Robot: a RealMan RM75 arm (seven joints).
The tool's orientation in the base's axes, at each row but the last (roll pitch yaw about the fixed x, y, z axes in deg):
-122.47 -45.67 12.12
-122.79 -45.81 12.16
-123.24 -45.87 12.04
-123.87 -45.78 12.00
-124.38 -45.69 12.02
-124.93 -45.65 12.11
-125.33 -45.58 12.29
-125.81 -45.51 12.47
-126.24 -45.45 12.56
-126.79 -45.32 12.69
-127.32 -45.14 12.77
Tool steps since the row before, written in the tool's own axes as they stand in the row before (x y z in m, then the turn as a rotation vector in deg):
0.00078 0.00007 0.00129 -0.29 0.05 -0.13
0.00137 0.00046 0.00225 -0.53 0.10 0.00
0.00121 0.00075 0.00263 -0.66 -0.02 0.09
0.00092 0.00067 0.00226 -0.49 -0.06 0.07
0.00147 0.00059 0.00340 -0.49 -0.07 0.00
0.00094 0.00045 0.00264 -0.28 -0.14 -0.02
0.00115 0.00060 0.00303 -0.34 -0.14 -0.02
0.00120 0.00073 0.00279 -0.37 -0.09 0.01
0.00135 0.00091 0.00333 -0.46 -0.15 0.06
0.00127 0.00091 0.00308 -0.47 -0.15 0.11
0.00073 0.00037 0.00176 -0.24 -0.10 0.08
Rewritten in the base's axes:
0.00084 0.00125 0.00003 -0.19 -0.18 -0.19
0.00171 0.00205 -0.00014 -0.29 -0.12 -0.44
0.00190 0.00223 -0.00057 -0.44 -0.01 -0.50
0.00159 0.00187 -0.00061 -0.36 0.02 -0.34
0.00217 0.00299 -0.00063 -0.38 -0.04 -0.31
0.00156 0.00228 -0.00064 -0.29 0.00 -0.11
0.00190 0.00259 -0.00075 -0.33 -0.01 -0.15
0.00197 0.00232 -0.00070 -0.31 -0.01 -0.22
0.00234 0.00272 -0.00093 -0.40 0.05 -0.27
0.00223 0.00247 -0.00091 -0.40 0.09 -0.30
0.00118 0.00147 -0.00044 -0.21 0.08 -0.15

